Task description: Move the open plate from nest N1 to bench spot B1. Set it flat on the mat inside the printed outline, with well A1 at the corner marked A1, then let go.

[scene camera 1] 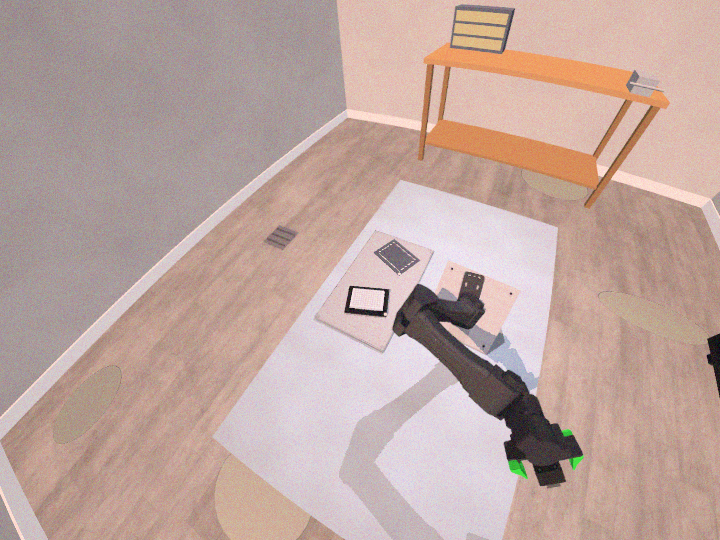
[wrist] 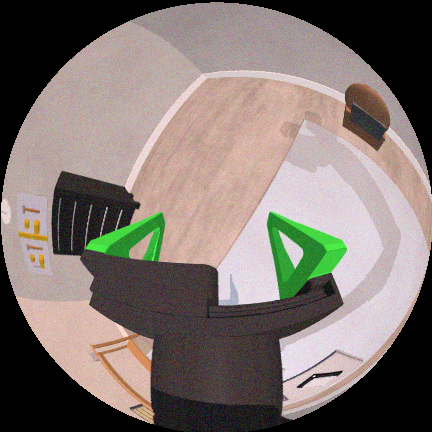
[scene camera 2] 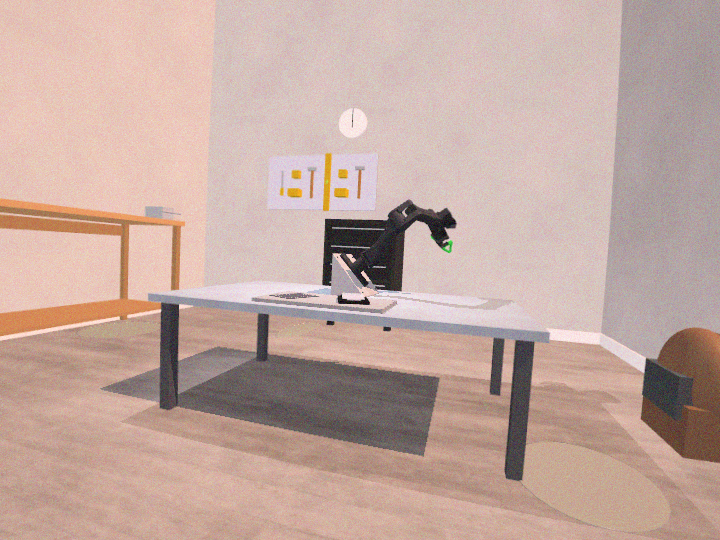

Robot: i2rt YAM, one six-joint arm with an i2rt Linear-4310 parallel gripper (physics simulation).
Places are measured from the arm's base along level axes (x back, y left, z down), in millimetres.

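Pixels of known places: gripper, fingertip midpoint: [wrist: 215,217] [scene camera 2: 445,248]; arm's base, link origin: [scene camera 1: 467,300] [scene camera 2: 353,270].
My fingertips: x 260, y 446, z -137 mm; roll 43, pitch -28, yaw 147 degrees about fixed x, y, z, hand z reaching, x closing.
For each thing: its top centre in the pictures, then the offset to it from my fingertips. "spot": a spot on its surface instead. Level surfaces: height alone.
- open plate, top centre: [scene camera 1: 367,298] [scene camera 2: 353,294] dx -612, dy -356, dz +219 mm
- spot B1, surface spot: [scene camera 2: 292,295] [scene camera 1: 396,254] spot: dx -596, dy -626, dz +244 mm
- beige board, surface spot: [scene camera 2: 383,306] spot: dx -699, dy -216, dz +243 mm
- white table, surface height: dz +258 mm
The open plate [scene camera 1: 367,299] is a white, gridded rectangle. It sits in the black nest N1 [scene camera 1: 349,308] [scene camera 2: 353,301] at the near part of a low beige board. The nest also shows, small and distorted, at the bottom right of the wrist view [wrist: 330,374]. The dark grey mat of spot B1 [scene camera 1: 396,256] [scene camera 2: 292,295], with a dashed white outline, lies farther back on the same board. Small pale dots show near one corner of nest and mat; the A1 lettering is too small to read. My gripper [scene camera 1: 548,469] [scene camera 2: 441,242] [wrist: 215,217] is open and empty, high up and far from the plate.
The beige board [scene camera 1: 343,316] [scene camera 2: 383,306] lies on the white table [scene camera 1: 302,372] [scene camera 2: 500,325]. My arm's base stands on a tilted pinkish plate [scene camera 1: 494,293] beside the board. An orange shelf bench [scene camera 1: 546,69], a black cabinet [wrist: 92,215] and a brown chair [scene camera 2: 686,427] stand off the table.
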